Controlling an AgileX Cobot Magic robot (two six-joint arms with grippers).
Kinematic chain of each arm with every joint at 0, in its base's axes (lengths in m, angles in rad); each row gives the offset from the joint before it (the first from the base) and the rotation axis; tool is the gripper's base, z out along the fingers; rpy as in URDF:
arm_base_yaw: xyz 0 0 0.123 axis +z
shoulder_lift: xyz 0 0 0 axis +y
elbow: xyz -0.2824 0 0.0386 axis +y
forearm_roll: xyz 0.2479 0 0.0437 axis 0.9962 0 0.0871
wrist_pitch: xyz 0 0 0 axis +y
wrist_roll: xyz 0.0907 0 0.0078 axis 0.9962 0 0.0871
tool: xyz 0 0 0 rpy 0 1.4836 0
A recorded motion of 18 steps. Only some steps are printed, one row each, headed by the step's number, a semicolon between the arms.
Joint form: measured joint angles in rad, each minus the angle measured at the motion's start. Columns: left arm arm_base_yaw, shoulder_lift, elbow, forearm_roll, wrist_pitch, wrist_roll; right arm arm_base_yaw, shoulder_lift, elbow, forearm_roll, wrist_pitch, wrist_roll.
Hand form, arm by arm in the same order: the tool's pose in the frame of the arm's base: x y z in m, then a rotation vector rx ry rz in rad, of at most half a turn. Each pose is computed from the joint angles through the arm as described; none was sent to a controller.
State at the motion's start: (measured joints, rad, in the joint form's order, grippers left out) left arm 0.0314 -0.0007 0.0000 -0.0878 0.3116 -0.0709; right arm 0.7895 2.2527 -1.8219 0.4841 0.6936 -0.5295
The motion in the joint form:
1: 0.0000 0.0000 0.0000 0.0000 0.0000 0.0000; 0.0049 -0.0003 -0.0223 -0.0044 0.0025 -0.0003
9: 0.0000 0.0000 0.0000 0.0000 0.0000 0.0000; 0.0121 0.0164 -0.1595 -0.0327 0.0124 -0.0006
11: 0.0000 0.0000 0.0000 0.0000 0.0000 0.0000; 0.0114 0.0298 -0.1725 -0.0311 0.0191 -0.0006
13: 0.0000 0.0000 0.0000 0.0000 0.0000 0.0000; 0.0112 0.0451 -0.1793 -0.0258 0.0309 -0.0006
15: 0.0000 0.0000 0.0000 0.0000 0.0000 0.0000; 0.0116 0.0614 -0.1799 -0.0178 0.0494 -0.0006
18: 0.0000 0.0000 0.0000 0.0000 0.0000 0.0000; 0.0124 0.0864 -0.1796 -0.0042 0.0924 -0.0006
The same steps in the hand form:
1: 0.0542 -0.0008 0.1851 -0.1474 1.7886 -0.1123; 0.3329 0.3775 0.1884 -1.2853 2.2451 0.6294
9: 0.0542 -0.0008 0.1851 -0.1474 1.7886 -0.1123; 0.3421 0.3904 0.2201 -1.2807 2.1215 0.6247
11: 0.0542 -0.0008 0.1851 -0.1474 1.7886 -0.1123; 0.3436 0.3919 0.2168 -1.2842 2.1272 0.6270
13: 0.0542 -0.0008 0.1851 -0.1474 1.7886 -0.1123; 0.3440 0.3931 0.2105 -1.2925 2.1450 0.6330
15: 0.0542 -0.0008 0.1851 -0.1474 1.7886 -0.1123; 0.3432 0.3940 0.2016 -1.3074 2.1746 0.6421
18: 0.0542 -0.0008 0.1851 -0.1474 1.7886 -0.1123; 0.3405 0.3947 0.1870 -1.3409 2.2311 0.6599

